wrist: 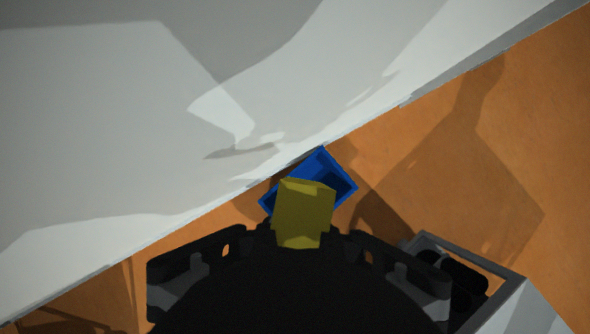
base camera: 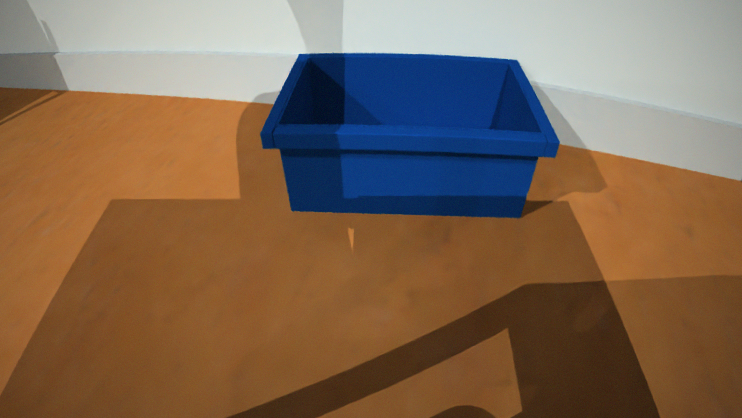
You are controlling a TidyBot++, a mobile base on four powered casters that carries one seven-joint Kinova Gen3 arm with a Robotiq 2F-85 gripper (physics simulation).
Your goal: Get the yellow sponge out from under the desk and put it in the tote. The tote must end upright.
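Places are measured from the arm's base along level axes (x back, y right, z up), in millimetres.
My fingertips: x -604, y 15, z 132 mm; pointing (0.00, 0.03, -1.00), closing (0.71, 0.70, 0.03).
Note:
For each thing: its top centre in the pictures, then the offset to it from my fingertips. Level surfaces: height alone.
- blue tote at its top centre: [base camera: 410, 86] [wrist: 308, 194] dx +58, dy +14, dz -408 mm
- yellow sponge at its top centre: [wrist: 303, 225] dx -11, dy +13, dz +61 mm
- orange floor at its surface level: dz -528 mm
The blue tote [base camera: 410, 179] [wrist: 345, 194] stands upright on the floor against the wall. In the base camera view its visible inside shows no sponge. The yellow sponge [wrist: 306, 212] is held between the fingertips of my gripper [wrist: 297, 222], which is shut on it. In the wrist view the sponge is high above the floor and covers part of the tote. The tote's near side and part of its opening are hidden behind the sponge. The gripper does not show in the base camera view.
The white wall [base camera: 441, 25] [wrist: 125, 125] runs right behind the tote. The grey frame of the mobile base [wrist: 515, 280] shows at the lower right of the wrist view. Shadows of the robot lie across the orange floor [base camera: 181, 311] [wrist: 550, 125].

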